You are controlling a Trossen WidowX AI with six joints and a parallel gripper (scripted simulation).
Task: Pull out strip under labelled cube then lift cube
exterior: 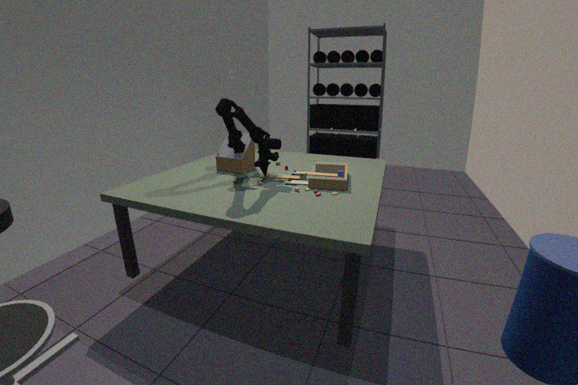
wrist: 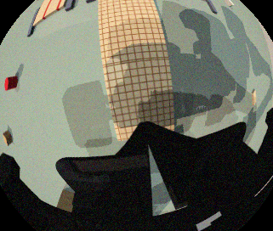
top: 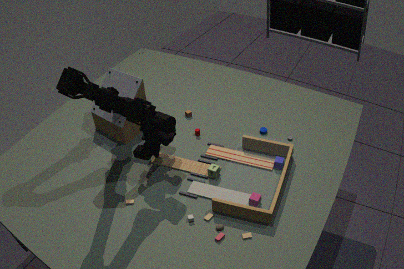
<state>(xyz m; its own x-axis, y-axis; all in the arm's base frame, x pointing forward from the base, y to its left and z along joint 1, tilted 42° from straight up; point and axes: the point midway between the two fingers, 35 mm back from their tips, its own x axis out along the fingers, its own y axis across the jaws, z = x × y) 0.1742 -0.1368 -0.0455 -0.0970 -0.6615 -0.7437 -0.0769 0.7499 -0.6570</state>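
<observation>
Right now the checked strip is 11 cm ahead of my gripper tip and 1 cm to the left of it. From my gripper tip the other things lie so: blue disc: 31 cm ahead, 29 cm to the left.
</observation>
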